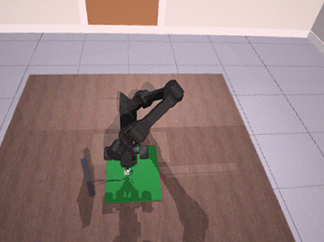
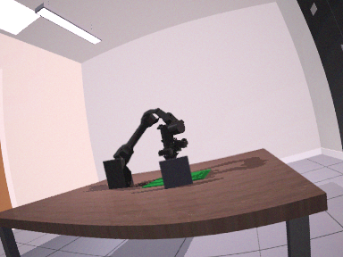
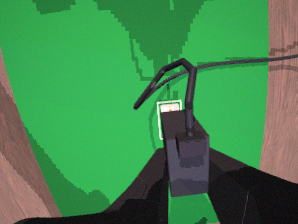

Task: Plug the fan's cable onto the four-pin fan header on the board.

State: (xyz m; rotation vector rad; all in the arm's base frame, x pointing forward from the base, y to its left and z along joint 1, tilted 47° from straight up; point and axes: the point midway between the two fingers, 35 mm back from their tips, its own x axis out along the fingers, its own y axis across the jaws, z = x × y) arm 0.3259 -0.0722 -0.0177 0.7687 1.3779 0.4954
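Right now the white four-pin fan header is 6 cm below my gripper tip. Round my gripper tip: dark fan plug (1 cm ahead, 1 cm above); green board (8 cm below, 3 cm to the left); dark fan (16 cm to the right, 4 cm ahead).
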